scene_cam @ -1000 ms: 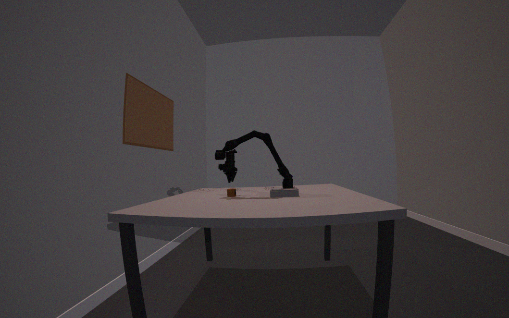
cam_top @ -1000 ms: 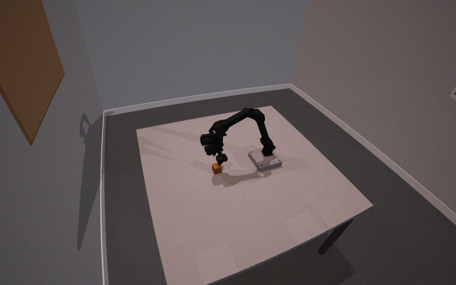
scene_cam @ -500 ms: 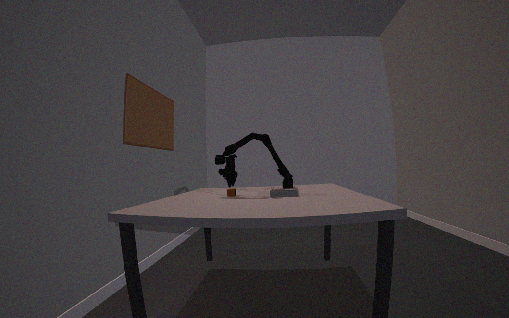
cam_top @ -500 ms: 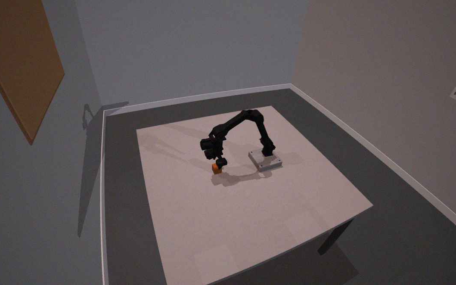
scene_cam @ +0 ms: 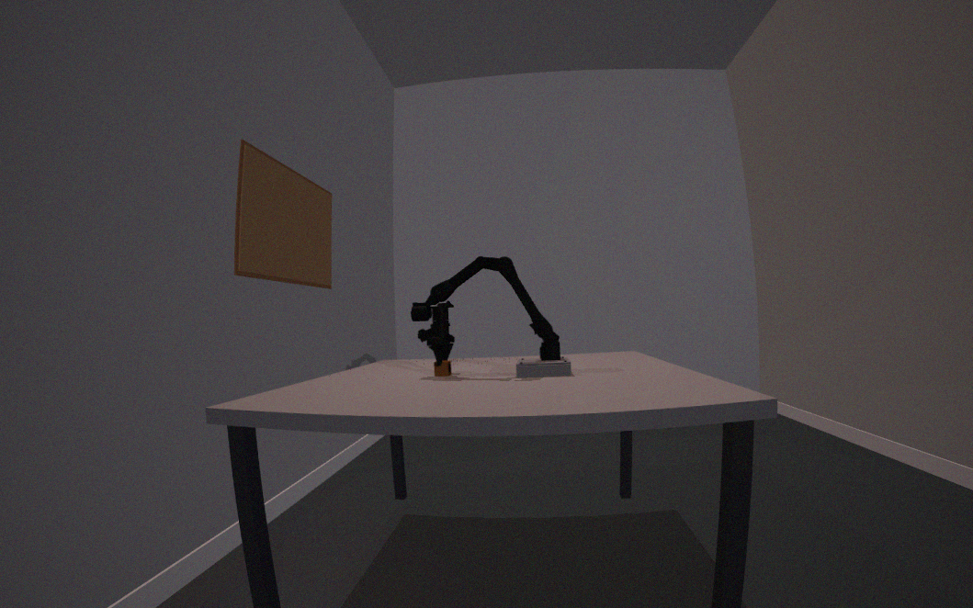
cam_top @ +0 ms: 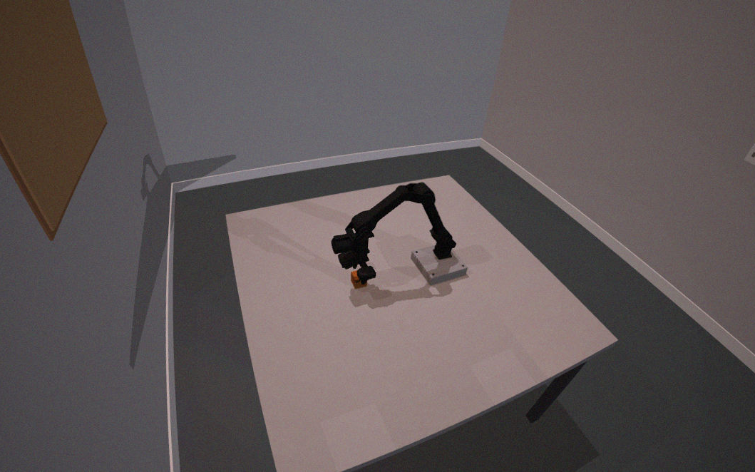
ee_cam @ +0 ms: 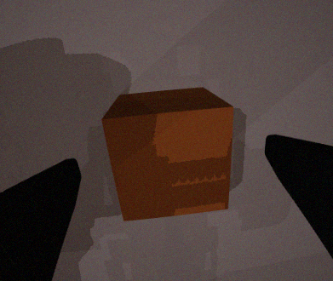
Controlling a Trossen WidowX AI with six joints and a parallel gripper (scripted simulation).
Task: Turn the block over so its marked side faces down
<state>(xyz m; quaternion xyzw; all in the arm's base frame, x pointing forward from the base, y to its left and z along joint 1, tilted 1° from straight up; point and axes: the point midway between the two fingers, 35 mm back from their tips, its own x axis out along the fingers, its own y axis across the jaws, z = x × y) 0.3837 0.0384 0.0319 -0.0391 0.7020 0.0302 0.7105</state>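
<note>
The orange block is 1 cm below my gripper tip and 1 cm behind it.
</note>
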